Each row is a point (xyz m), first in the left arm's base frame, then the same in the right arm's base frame.
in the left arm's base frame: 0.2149 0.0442 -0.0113
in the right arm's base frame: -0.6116 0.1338 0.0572
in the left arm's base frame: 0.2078 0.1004 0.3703
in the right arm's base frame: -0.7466 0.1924 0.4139
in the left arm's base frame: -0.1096 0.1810 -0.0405
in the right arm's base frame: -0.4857 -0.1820 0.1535
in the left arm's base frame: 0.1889 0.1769 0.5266
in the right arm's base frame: -0.8289 0.1680 0.5664
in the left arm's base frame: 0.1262 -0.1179 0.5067
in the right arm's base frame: -0.5750 0.3315 0.5692
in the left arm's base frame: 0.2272 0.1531 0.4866
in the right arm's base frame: -0.8270 0.1990 0.5147
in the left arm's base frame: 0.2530 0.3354 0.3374
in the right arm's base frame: -0.9331 0.0458 0.3683
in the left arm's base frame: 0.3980 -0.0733 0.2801
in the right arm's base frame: -0.7265 0.4150 0.2572
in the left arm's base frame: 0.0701 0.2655 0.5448
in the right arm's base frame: -0.8175 0.0328 0.6287
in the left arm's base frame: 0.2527 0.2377 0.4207
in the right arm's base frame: -0.8860 0.1376 0.4448
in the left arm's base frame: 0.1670 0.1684 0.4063
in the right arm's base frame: -0.7769 0.1273 0.4631
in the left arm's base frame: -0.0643 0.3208 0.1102
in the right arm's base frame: -0.6535 -0.2112 0.2772
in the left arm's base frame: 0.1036 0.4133 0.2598
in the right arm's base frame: -0.8688 -0.1276 0.3533
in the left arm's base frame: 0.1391 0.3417 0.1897
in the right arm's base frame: -0.8235 -0.0725 0.2744
